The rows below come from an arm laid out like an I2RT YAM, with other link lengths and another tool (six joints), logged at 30 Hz.
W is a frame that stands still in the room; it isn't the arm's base.
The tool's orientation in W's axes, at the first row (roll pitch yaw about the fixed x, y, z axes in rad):
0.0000 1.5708 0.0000
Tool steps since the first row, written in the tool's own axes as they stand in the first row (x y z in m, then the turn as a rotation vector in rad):
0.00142 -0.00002 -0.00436 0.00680 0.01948 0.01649
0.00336 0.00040 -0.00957 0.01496 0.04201 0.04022
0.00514 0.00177 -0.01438 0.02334 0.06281 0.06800
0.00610 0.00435 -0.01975 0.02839 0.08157 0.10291
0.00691 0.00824 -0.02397 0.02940 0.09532 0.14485
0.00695 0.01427 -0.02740 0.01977 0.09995 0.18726
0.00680 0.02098 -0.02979 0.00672 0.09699 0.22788
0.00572 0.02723 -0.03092 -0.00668 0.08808 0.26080
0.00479 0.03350 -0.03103 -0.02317 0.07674 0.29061
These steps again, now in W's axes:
-0.00436 -0.00002 -0.00142 0.01649 0.01948 -0.00680
-0.00957 0.00040 -0.00336 0.04022 0.04201 -0.01496
-0.01438 0.00177 -0.00514 0.06800 0.06281 -0.02334
-0.01975 0.00435 -0.00610 0.10291 0.08157 -0.02839
-0.02397 0.00824 -0.00691 0.14485 0.09532 -0.02940
-0.02740 0.01427 -0.00695 0.18726 0.09995 -0.01977
-0.02979 0.02098 -0.00680 0.22788 0.09699 -0.00672
-0.03092 0.02723 -0.00572 0.26080 0.08808 0.00668
-0.03103 0.03350 -0.00479 0.29061 0.07674 0.02317

